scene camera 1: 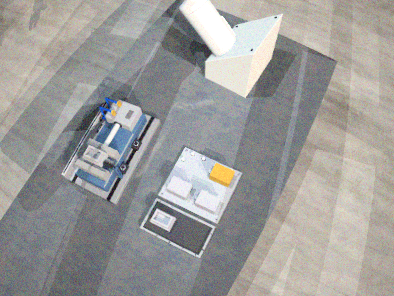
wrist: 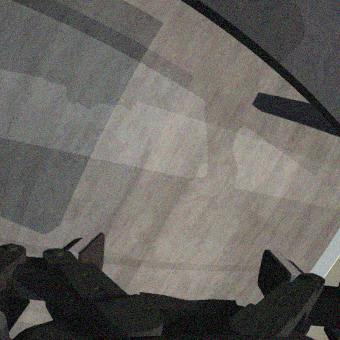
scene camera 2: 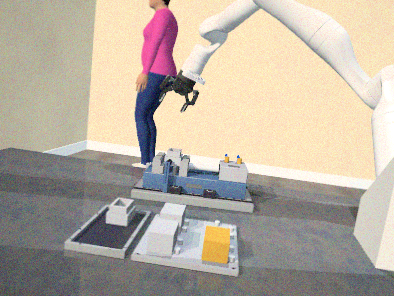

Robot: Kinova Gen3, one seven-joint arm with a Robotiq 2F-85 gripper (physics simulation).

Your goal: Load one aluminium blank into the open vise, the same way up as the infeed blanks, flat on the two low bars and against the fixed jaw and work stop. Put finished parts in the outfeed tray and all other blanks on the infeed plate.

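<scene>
My gripper (scene camera 2: 173, 103) (wrist: 182, 259) is open and empty, high above and behind the vise (scene camera 1: 131, 131) (scene camera 2: 200, 187). A pale part with an open pocket on top (scene camera 1: 93, 154) (scene camera 2: 174, 154) sits between the vise jaws. A similar pocketed part (scene camera 1: 163, 220) (scene camera 2: 120, 214) stands in the dark-floored outfeed tray (scene camera 1: 185, 235) (scene camera 2: 95, 250). On the infeed plate (scene camera 1: 200, 167) (scene camera 2: 191, 255) stand two plain pale blanks, one (scene camera 1: 207, 200) (scene camera 2: 162, 236) nearer scene camera 2 and one (scene camera 1: 179, 188) (scene camera 2: 173, 212) behind it, and a yellow-topped block (scene camera 1: 222, 174) (scene camera 2: 216, 244). The vise's low bars and work stop cannot be made out clearly.
A person in a pink top (scene camera 2: 160, 45) stands beyond the table, behind the gripper in scene camera 2. The arm's pale base (scene camera 1: 232, 70) (scene camera 2: 377, 225) stands on the table. Small pegs stand on the plate. Blue-and-orange fittings (scene camera 1: 111, 107) (scene camera 2: 233, 159) stick up at the vise's end.
</scene>
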